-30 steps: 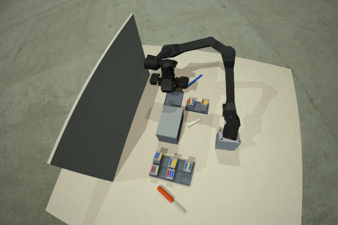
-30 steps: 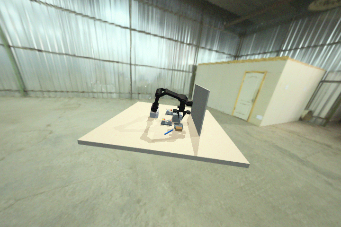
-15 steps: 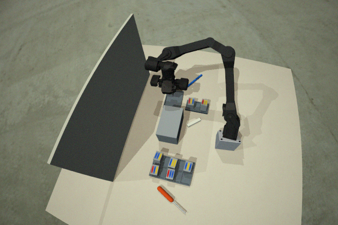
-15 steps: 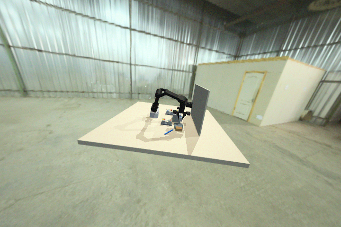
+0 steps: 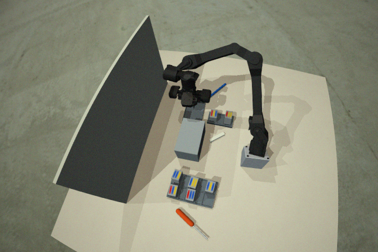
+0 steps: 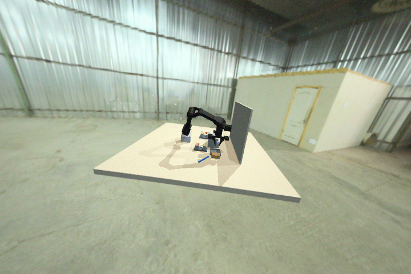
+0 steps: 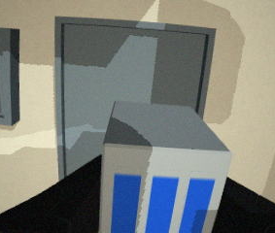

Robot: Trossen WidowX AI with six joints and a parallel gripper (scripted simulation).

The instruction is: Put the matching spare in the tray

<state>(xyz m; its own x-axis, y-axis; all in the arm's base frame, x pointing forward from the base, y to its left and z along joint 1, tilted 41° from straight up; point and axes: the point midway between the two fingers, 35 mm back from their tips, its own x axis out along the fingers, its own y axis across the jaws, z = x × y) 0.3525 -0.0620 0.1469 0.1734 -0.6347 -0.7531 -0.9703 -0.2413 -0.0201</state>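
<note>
My gripper tip is now 10 mm past the grey tray and 70 mm above it. From my gripper tip the other things lie so: blue pen 80 mm behind, 180 mm to the right, 60 mm below; mounted unit 70 mm behind, 180 mm to the left, 20 mm below; dark panel 160 mm ahead, 210 mm to the left, 160 mm above.
</note>
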